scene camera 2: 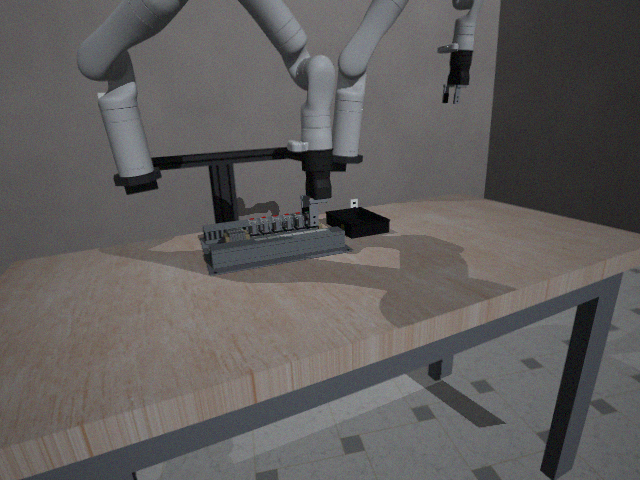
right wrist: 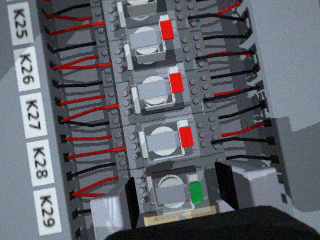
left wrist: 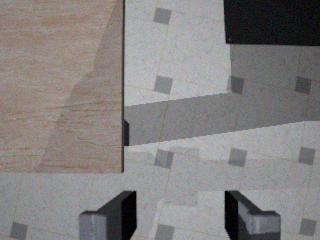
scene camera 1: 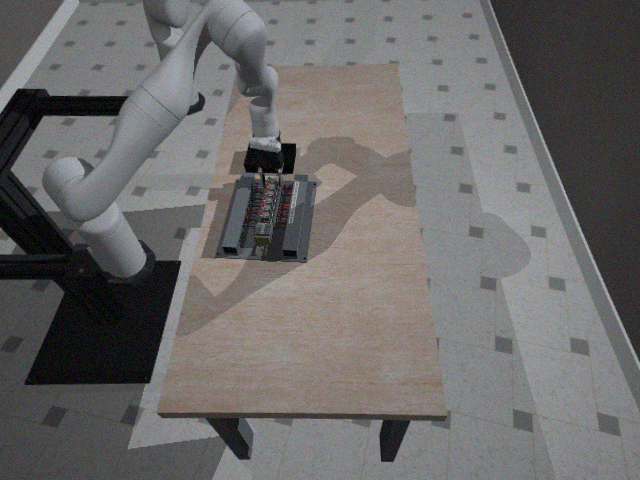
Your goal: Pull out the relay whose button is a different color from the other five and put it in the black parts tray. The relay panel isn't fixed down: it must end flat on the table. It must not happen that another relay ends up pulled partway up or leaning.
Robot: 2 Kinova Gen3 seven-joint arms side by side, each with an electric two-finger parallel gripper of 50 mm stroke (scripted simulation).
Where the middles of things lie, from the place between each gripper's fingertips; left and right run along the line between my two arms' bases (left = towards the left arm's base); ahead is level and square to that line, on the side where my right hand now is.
The green-button relay (right wrist: 178, 192) is 1 cm below my right hand (scene camera 2: 310, 222). Also, from my right hand: black parts tray (scene camera 2: 357, 222) 15 cm to the left, 4 cm below, 2 cm behind; grey relay panel (scene camera 1: 286, 238) 10 cm to the right, 3 cm below.
Right now the black parts tray is 56 cm to the right of my left hand (scene camera 2: 450, 103), 33 cm below it and 27 cm ahead of it. From my left hand the other things lie so: green-button relay 70 cm to the right, 30 cm below, 30 cm ahead; then grey relay panel 81 cm to the right, 32 cm below, 29 cm ahead.
